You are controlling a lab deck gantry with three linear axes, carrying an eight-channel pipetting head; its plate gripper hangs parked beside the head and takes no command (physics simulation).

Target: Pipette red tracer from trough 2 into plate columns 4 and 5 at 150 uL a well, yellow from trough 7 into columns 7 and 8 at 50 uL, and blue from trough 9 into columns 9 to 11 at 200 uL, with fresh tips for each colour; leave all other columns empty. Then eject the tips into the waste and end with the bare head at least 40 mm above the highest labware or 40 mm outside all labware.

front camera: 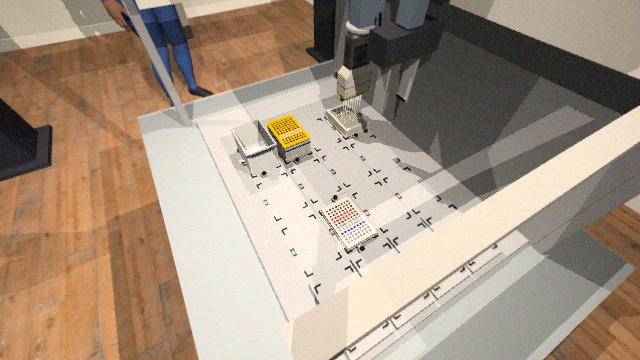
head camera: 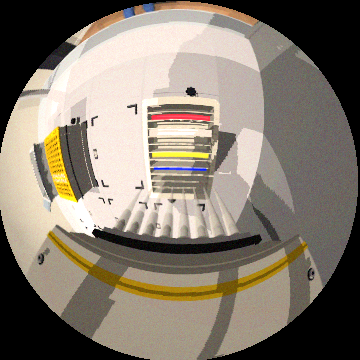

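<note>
The pipetting head is over the trough reservoir. Its pale tips point down above the reservoir, with no colour visible in them. The head view shows the red trough, yellow trough and blue trough. The plate, at the front, shows red well lines and one blue line; any yellow is too faint to tell. The parked plate gripper hangs beside the head, its paddles apart, holding nothing.
The yellow tip rack stands left of the reservoir, with a pale band of tips across its middle. The open waste bin stands beside it. A wide pale beam crosses the front, and a person stands behind the deck.
</note>
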